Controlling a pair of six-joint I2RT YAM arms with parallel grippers.
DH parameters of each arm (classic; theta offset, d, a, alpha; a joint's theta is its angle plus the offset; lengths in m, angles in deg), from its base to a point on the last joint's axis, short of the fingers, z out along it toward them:
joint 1: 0 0.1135 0.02 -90
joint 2: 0 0 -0.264 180
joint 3: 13.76 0 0.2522 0
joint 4: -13.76 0 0.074 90
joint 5: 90 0 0 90
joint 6: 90 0.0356 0 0
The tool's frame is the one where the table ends.
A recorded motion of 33 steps. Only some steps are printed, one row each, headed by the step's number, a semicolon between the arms.
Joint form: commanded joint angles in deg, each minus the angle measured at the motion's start. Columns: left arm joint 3, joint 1, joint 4, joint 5, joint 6, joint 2; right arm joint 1, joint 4, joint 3, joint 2, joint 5, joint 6.
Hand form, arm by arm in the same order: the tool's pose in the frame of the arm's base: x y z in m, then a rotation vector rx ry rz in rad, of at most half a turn. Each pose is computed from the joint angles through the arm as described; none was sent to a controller.
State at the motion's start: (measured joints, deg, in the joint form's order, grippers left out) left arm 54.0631 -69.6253 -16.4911 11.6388 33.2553 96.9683; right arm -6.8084 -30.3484 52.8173 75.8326 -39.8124 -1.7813
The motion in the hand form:
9: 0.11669 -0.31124 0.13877 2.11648 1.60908 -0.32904; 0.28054 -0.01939 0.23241 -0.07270 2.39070 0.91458
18: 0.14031 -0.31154 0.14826 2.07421 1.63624 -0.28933; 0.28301 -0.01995 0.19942 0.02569 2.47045 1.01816
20: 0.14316 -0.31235 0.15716 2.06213 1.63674 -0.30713; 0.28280 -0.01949 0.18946 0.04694 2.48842 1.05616
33: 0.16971 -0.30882 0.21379 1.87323 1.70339 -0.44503; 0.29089 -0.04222 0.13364 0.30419 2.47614 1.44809
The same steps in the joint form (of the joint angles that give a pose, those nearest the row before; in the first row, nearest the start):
9: -0.78 0.79 3.18 -5.94 1.92 3.54; -2.21 0.44 1.44 5.62 -4.41 2.96
18: 2.33 4.41 1.11 -6.44 3.60 4.08; -2.42 1.83 -1.26 10.28 -6.38 5.40
20: 3.58 4.87 -0.31 -5.67 3.48 3.33; -2.42 2.40 -2.18 11.67 -7.38 5.87
33: 10.59 9.53 -5.67 -0.53 -1.61 -1.23; -7.53 3.71 -2.42 24.92 -21.25 9.14

